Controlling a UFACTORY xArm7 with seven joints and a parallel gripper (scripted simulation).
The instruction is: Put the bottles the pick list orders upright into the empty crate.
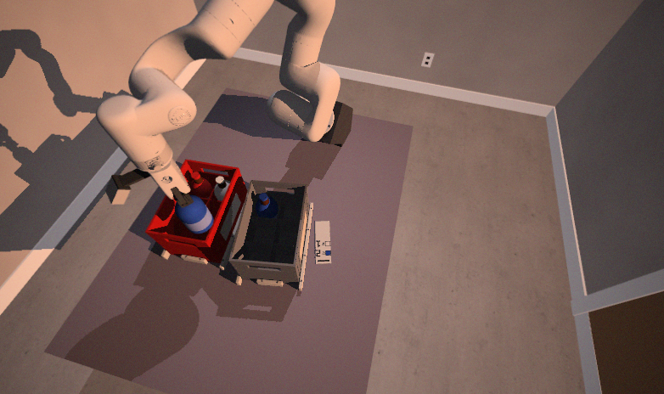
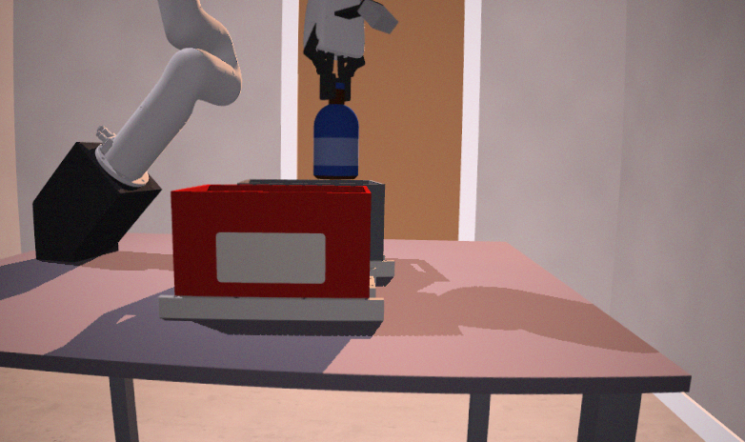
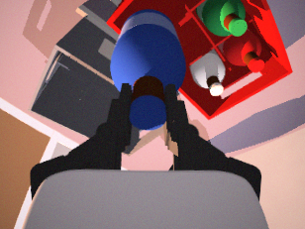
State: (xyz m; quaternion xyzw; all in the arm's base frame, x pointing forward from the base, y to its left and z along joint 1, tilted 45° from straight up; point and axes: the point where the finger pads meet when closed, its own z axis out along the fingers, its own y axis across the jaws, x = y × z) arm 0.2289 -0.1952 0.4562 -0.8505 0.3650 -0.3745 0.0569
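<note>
Right now my hand is 250 mm above the grey crate, 190 mm to the right of it and 30 mm past it. Round my hand: white bottle: 250 mm below, 170 mm behind; red crate: 250 mm below, 90 mm behind, 50 mm to the right; green bottle: 250 mm below, 100 mm to the right, 100 mm behind.
</note>
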